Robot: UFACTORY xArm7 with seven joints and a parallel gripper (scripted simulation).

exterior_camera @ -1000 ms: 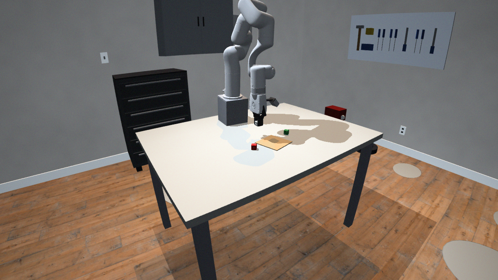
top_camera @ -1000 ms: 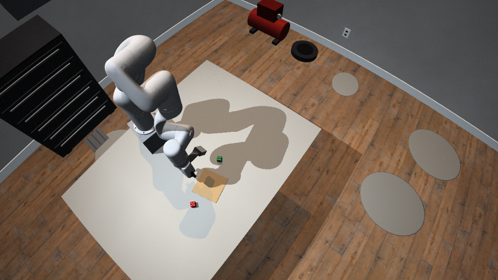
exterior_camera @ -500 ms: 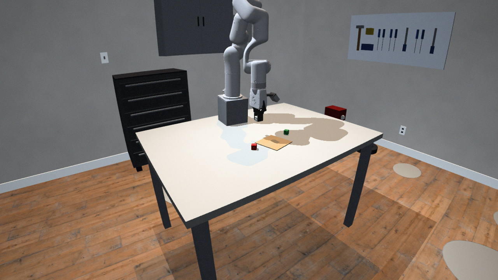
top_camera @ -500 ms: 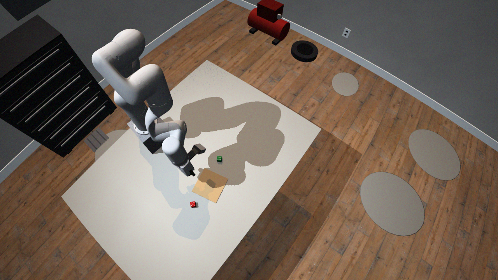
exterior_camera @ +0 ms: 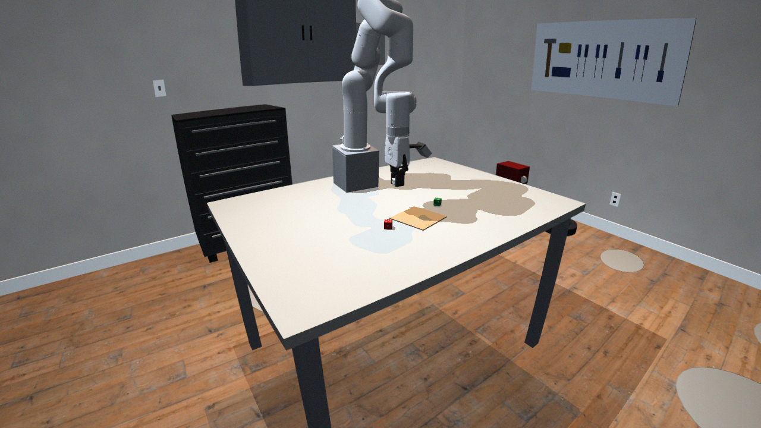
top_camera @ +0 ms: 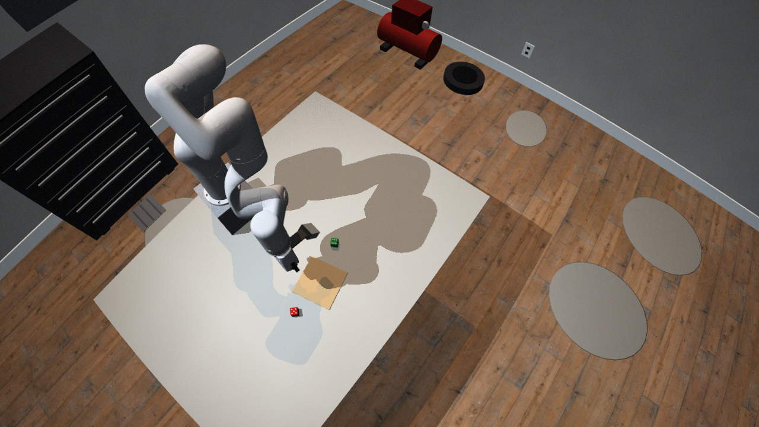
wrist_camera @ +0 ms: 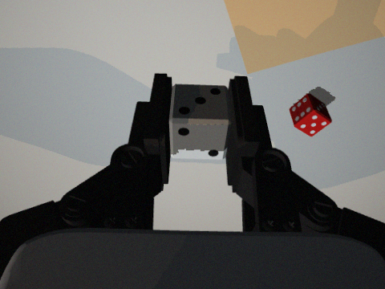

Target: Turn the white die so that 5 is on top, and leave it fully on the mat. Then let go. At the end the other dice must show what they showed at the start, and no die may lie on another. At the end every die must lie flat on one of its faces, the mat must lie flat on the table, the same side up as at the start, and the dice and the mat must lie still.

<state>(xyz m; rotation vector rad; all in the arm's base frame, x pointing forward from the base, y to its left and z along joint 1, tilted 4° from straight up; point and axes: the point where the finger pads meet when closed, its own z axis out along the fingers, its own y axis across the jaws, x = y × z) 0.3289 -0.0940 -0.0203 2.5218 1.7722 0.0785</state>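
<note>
Right now my hand is 9 cm short of the tan mat, 1 cm to the right of it and 12 cm above it. Round my hand: white die 1 cm below; then green die 6 cm ahead, 16 cm to the left, 11 cm below; then red die 7 cm ahead, 12 cm to the right, 11 cm below.
</note>
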